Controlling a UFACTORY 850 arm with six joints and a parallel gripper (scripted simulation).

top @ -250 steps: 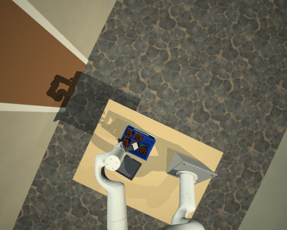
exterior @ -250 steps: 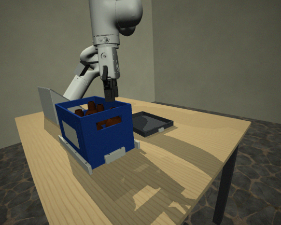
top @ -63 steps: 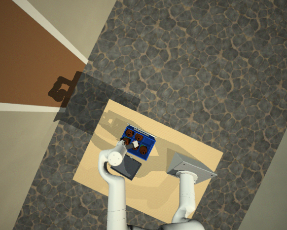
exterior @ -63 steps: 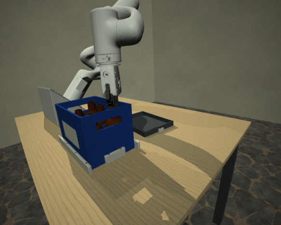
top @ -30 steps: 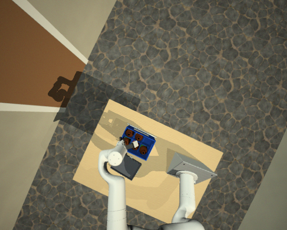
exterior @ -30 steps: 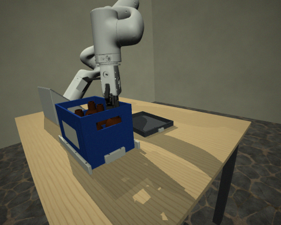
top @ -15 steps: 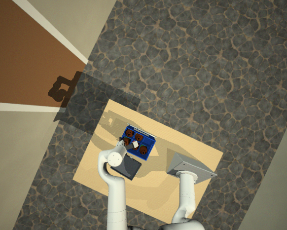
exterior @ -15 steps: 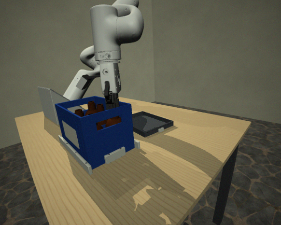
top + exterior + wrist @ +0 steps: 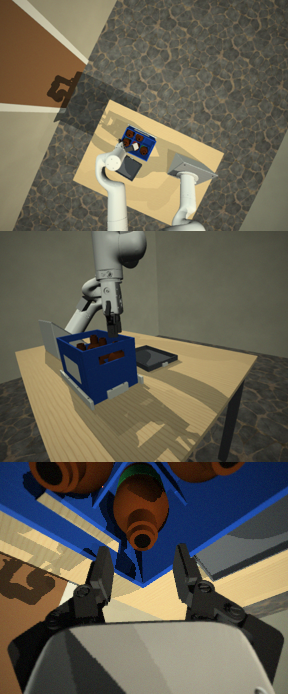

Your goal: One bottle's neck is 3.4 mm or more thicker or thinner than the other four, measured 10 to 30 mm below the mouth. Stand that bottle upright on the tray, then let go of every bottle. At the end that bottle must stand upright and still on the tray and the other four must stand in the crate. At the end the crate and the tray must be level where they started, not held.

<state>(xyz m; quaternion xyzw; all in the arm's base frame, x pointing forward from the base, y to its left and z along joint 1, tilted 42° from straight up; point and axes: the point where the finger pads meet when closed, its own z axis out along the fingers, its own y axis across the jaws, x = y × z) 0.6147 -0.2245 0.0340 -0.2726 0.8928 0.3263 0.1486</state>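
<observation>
My gripper is now 17 cm past the brown bottle, 3 cm to the right of it and 12 cm above it. The rest, counted from my hand: blue crate 10 cm behind, 3 cm to the right, 12 cm below; then dark tray 6 cm behind, 25 cm to the left, 19 cm below.
</observation>
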